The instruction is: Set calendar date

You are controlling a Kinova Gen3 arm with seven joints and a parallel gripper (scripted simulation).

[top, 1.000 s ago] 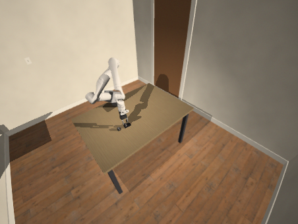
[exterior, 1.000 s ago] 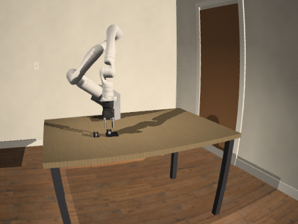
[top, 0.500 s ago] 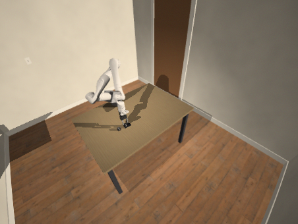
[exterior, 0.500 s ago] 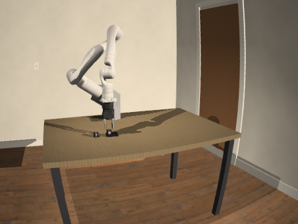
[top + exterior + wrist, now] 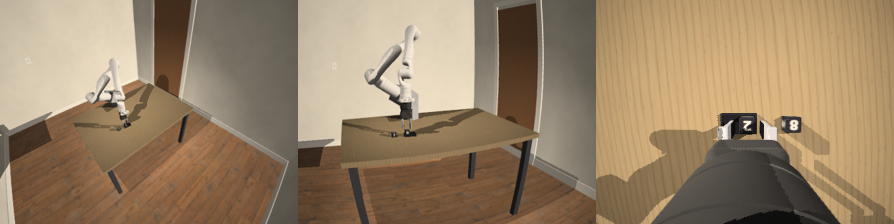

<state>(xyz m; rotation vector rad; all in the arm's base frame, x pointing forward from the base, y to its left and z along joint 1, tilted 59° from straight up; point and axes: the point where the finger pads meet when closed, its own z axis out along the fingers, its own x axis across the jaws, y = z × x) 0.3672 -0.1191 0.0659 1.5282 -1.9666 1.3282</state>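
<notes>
Now: the dark tray 60 mm below my hand, 20 mm to the left of it and 10 mm ahead of it. The rest, counted from my hand: dark cube 80 mm to the right, 50 mm below, 30 mm behind.
</notes>
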